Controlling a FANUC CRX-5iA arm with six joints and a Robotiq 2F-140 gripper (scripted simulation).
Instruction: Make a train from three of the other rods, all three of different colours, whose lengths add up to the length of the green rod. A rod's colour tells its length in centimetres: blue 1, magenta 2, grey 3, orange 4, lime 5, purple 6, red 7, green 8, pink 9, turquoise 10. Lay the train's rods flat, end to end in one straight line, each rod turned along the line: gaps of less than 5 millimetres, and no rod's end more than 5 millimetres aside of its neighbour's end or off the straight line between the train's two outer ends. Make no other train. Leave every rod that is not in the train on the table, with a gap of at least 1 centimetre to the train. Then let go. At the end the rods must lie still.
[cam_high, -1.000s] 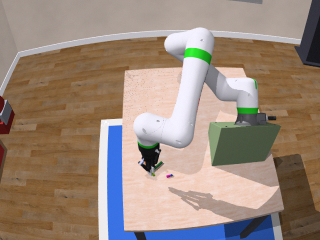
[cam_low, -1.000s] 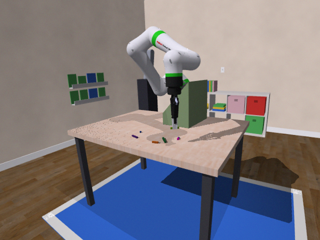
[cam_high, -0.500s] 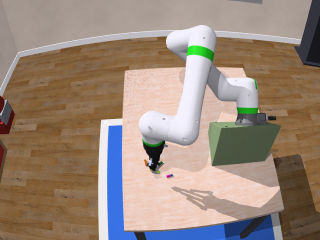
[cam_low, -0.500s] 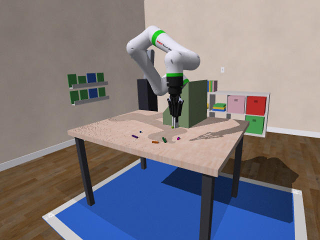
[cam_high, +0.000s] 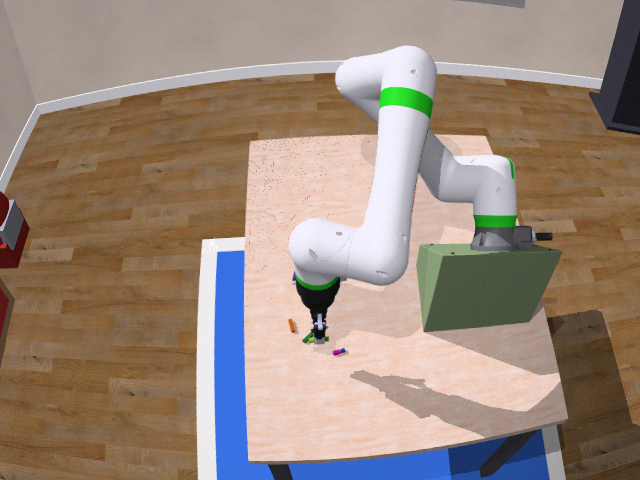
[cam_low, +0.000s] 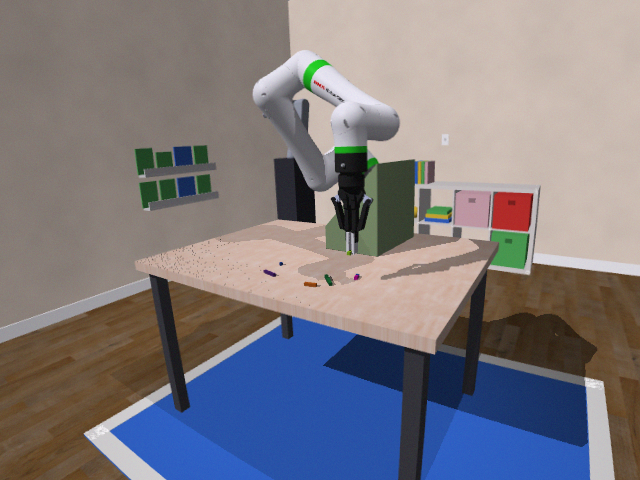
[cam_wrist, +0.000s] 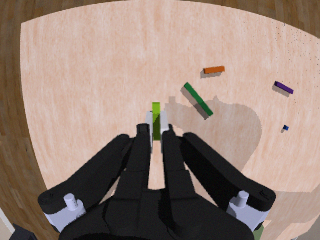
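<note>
Right now the magenta rod is 13 cm below my hand, 5 cm behind it and 2 cm to the right of it. From my hand the other things lie so: lime rod (3 cm below); then orange rod (13 cm below, 10 cm to the right, 8 cm ahead); then green rod (13 cm below, 8 cm to the right, 2 cm ahead).
</note>
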